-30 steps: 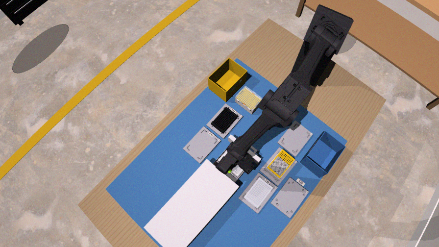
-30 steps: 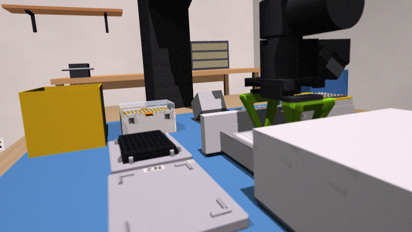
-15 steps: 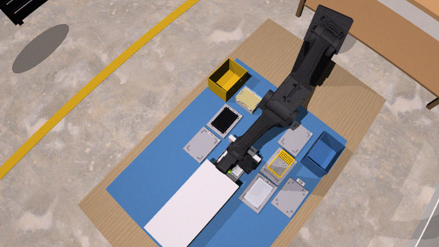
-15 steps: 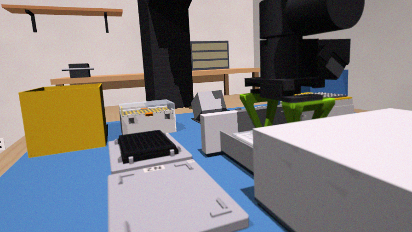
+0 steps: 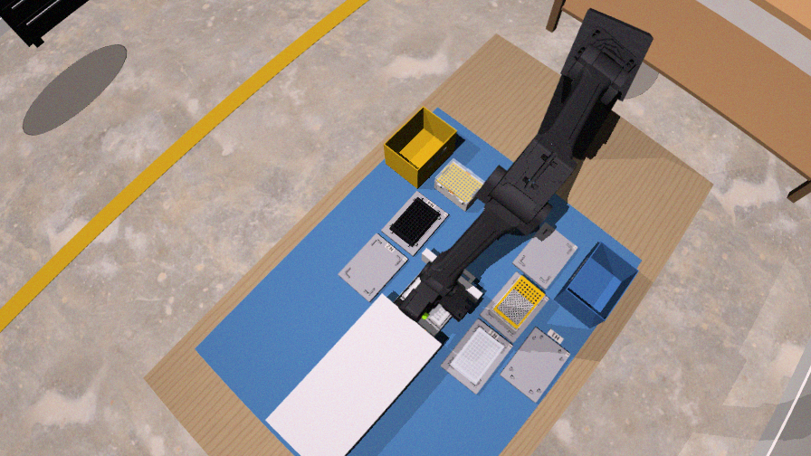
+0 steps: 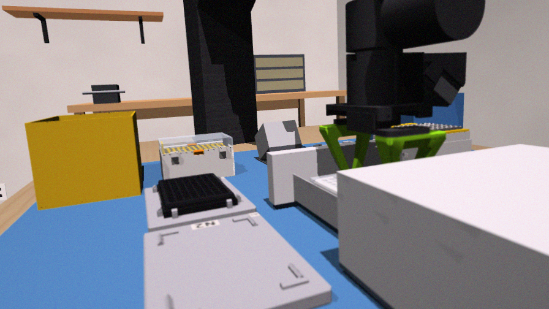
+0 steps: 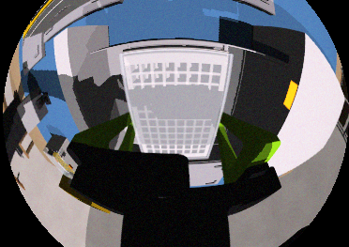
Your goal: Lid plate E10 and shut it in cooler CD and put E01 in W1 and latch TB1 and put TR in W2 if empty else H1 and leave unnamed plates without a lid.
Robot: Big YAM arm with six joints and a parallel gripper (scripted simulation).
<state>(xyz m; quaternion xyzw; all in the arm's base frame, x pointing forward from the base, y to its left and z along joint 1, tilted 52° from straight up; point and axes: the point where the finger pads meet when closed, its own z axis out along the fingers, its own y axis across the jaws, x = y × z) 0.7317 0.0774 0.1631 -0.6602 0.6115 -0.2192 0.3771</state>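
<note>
My gripper is now 3 cm short of the cooler drawer, 1 cm to the right of it and 1 cm above it. The rest, counted from my hand: white assay plate: right at my hand; white cooler CD: 16 cm ahead, 4 cm to the left; clear lid: 1 cm above.
</note>
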